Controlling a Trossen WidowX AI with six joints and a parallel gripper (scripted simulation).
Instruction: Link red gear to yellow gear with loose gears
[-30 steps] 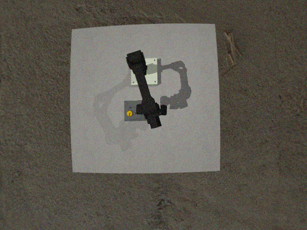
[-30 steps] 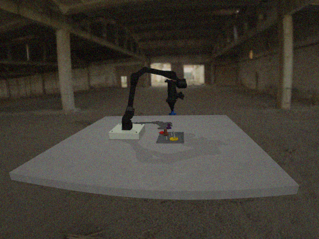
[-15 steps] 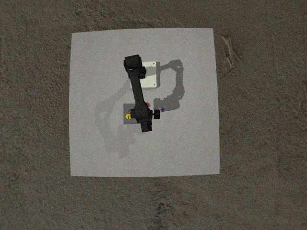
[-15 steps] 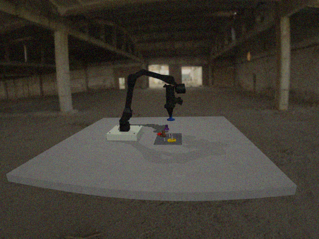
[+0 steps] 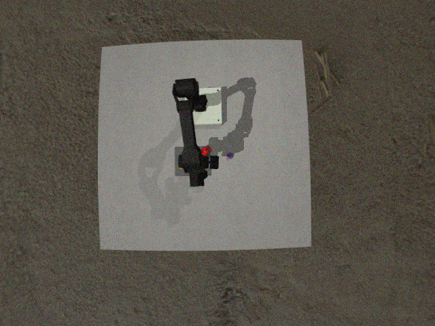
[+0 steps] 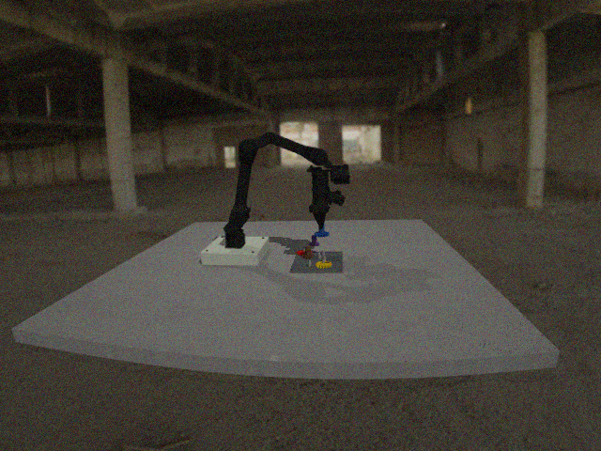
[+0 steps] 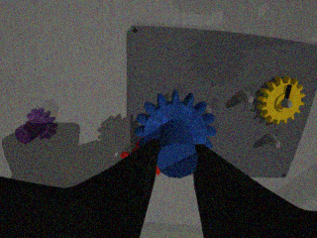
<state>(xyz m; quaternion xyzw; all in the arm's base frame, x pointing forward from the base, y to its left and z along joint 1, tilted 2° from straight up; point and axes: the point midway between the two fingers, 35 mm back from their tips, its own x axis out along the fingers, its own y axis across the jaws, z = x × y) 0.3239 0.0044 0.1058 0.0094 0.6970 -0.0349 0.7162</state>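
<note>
My gripper tip is now 5 cm past the brown gear, 2 cm to the left of it and 9 cm above it. The rest, counted from my gripper tip: red gear 7 cm behind, 2 cm to the left, 10 cm below; then red arrow 9 cm behind, 4 cm to the left, 10 cm below; then blue gear 1 cm below.
</note>
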